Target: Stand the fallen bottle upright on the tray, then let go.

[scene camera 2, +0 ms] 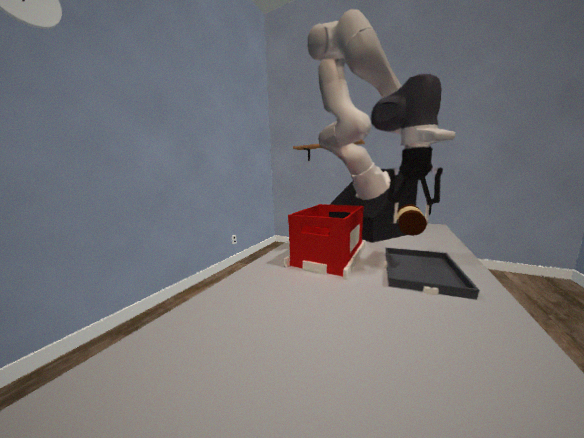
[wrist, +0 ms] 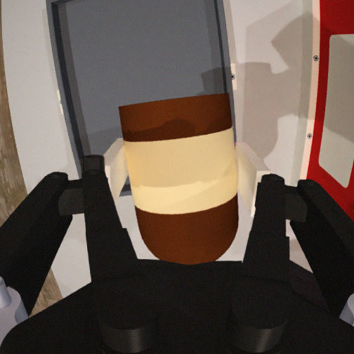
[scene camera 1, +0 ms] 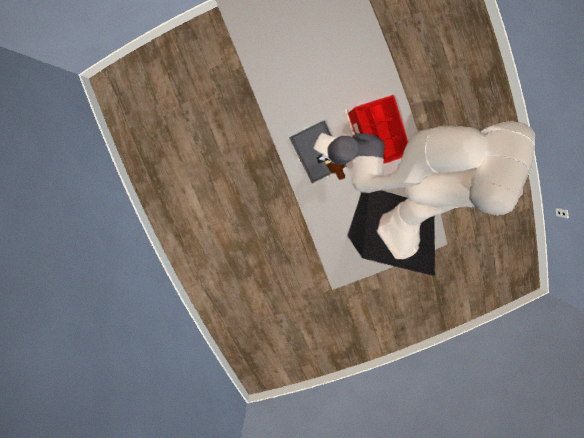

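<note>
The brown bottle with a cream band (scene camera 1: 336, 169) (scene camera 2: 412, 222) (wrist: 187, 235) is held in the air on its side, roughly level. Its base faces scene camera 2 and its neck points toward the robot's base. My gripper (scene camera 1: 326, 160) (scene camera 2: 412, 210) (wrist: 181, 157) is shut on the bottle's cream band, one pad on each side. The dark grey tray (scene camera 1: 304, 144) (scene camera 2: 425, 267) (wrist: 140, 45) lies flat on the table. The bottle hangs above the tray's end nearer the robot, apart from it. The neck is hidden in the wrist view and scene camera 2.
A red crate with compartments (scene camera 1: 374, 102) (scene camera 2: 314, 250) (wrist: 345, 15) stands beside the tray, a short gap away. The black robot pedestal (scene camera 1: 364, 225) (scene camera 2: 378, 222) stands behind them. The long side edge of the table runs near the tray's other side.
</note>
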